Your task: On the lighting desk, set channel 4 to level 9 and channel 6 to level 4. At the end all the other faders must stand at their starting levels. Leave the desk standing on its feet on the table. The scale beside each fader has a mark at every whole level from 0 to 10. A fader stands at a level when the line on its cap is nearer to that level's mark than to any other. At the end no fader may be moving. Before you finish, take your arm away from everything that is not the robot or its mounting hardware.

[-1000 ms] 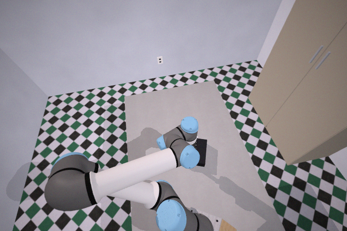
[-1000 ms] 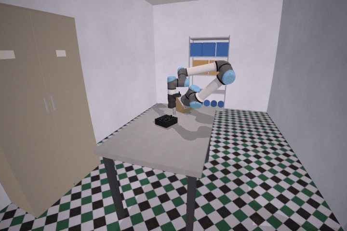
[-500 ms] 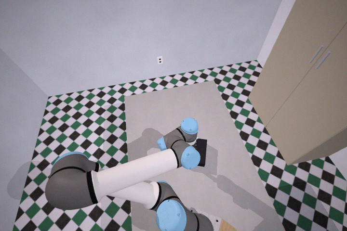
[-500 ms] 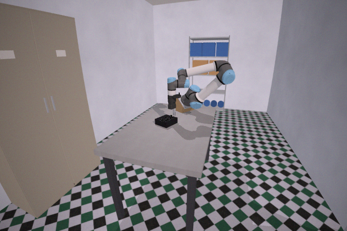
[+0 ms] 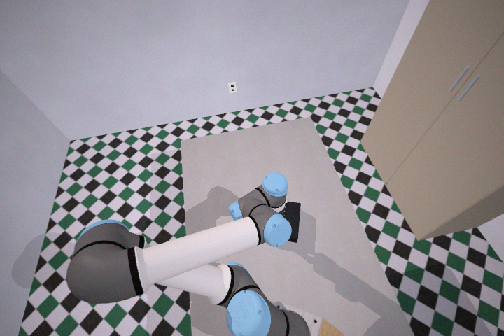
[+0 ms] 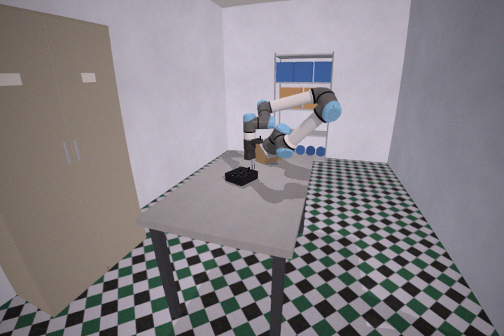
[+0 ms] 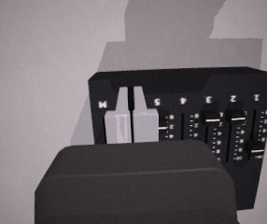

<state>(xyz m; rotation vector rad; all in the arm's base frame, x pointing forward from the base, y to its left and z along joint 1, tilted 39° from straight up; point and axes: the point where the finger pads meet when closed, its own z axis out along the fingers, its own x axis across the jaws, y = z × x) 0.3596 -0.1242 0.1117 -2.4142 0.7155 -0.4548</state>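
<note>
Now: the channel 6 cap 10 mm behind my hand, 20 mm to the right of it and 30 mm below it. Also, from my hand: channel 3 cap (50 mm ahead, 50 mm to the right, 30 mm below); master cap (50 mm behind, 40 mm to the right, 30 mm below); channel 5 cap (10 mm ahead, 30 mm to the right, 30 mm below).
</note>
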